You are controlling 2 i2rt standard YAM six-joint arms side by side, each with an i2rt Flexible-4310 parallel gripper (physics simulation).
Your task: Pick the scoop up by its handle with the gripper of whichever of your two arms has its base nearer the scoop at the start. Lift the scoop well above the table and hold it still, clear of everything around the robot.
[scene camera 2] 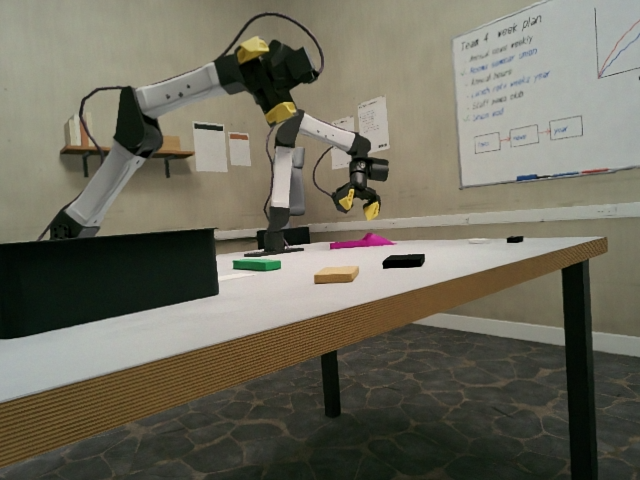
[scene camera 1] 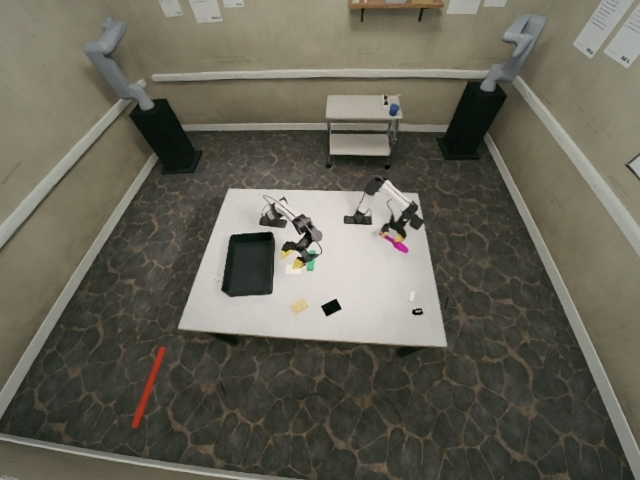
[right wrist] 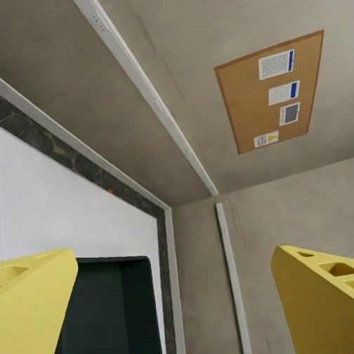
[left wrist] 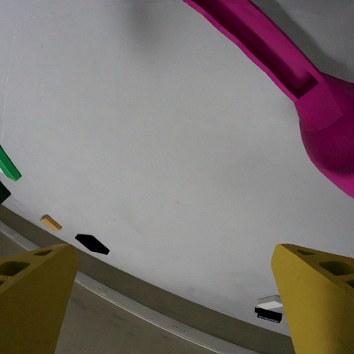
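Pixels of known places: left gripper, fingertip midpoint: (scene camera 2: 359, 214) (scene camera 1: 388, 239); right gripper, fingertip midpoint: (scene camera 2: 267, 78) (scene camera 1: 287, 263); left arm's base, origin of the base link: (scene camera 2: 275, 253) (scene camera 1: 357, 220); right arm's base, origin of the base link: (scene camera 1: 273, 222).
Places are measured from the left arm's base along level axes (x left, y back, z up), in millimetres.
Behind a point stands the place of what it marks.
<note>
The magenta scoop (scene camera 1: 399, 246) @(x 262, y -221, z 26 mm) (scene camera 2: 361, 242) @(x 220, y -182, z 15 mm) (left wrist: 322, 111) lies on the table, its bowl toward the lower right in scene camera 1. In the left wrist view its handle runs off the top edge and its bowl is cut by the right edge. My left gripper (scene camera 1: 391, 237) @(x 179, y -218, z 105 mm) (scene camera 2: 360, 204) @(x 179, y -218, z 105 mm) (left wrist: 174, 255) is open and points down above the table, over the scoop's handle side in scene camera 1; scene camera 2 shows a gap between fingers and scoop. My right gripper (scene camera 1: 292, 258) @(x -382, y -536, z 347 mm) (scene camera 2: 267, 81) @(x -382, y -536, z 347 mm) (right wrist: 173, 258) is open and empty, high above the table.
A black bin (scene camera 1: 227, 263) @(x -813, y -422, z 85 mm) (scene camera 2: 113, 279) @(x -678, y -594, z 45 mm) stands at the table's left. A green block (scene camera 1: 311, 265) @(x -300, y -379, z 20 mm) (scene camera 2: 256, 265) @(x -325, y -372, z 12 mm), a tan block (scene camera 1: 298, 305) @(x -355, y -637, z 15 mm) (scene camera 2: 336, 274) @(x -383, y -671, z 13 mm) and a black block (scene camera 1: 331, 307) @(x -164, y -639, z 15 mm) (scene camera 2: 403, 260) @(x -205, y -664, z 13 mm) lie mid-table. A small white piece (scene camera 1: 412, 296) @(x 305, y -552, z 13 mm) and a small black piece (scene camera 1: 417, 311) @(x 320, y -640, z 16 mm) lie at lower right.
</note>
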